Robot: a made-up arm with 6 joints.
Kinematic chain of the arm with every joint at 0, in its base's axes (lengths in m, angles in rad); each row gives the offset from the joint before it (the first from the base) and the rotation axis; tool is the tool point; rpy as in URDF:
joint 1: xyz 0 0 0.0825 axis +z
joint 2: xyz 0 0 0 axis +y
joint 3: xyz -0.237 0 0.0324 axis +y
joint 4: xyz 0.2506 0 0.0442 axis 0.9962 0 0.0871
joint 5: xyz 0 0 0 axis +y
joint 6: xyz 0.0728 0 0.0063 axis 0.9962 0 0.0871
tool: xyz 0 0 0 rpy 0 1.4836 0
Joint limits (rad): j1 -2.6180..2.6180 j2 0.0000..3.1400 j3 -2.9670..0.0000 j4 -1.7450..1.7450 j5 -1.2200..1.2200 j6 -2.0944..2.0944
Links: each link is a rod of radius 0.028 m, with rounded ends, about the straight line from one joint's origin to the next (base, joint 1, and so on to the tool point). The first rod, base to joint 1, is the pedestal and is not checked.
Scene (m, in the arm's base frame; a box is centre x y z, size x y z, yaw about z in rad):
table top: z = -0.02
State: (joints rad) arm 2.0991 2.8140 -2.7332 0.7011 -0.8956 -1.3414
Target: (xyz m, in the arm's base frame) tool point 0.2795 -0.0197 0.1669
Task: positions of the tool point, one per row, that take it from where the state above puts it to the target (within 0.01 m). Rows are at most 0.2 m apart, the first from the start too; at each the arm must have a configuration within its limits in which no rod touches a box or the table.
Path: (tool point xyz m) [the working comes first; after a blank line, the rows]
Joints at the target: 0.1694 1.5839 -0.7868 1.3258 -1.2200 -1.3414
Straight joint move there: clear.

1: -0.0905 0.5184 0.2035
2: 0.0586 0.5036 0.2082
3: 0.1892 0.4387 0.2091
4: 0.2839 0.3352 0.2057
5: 0.3312 0.2109 0.1976
6: 0.3279 0.0859 0.1847
7: 0.2795 -0.0197 0.1669

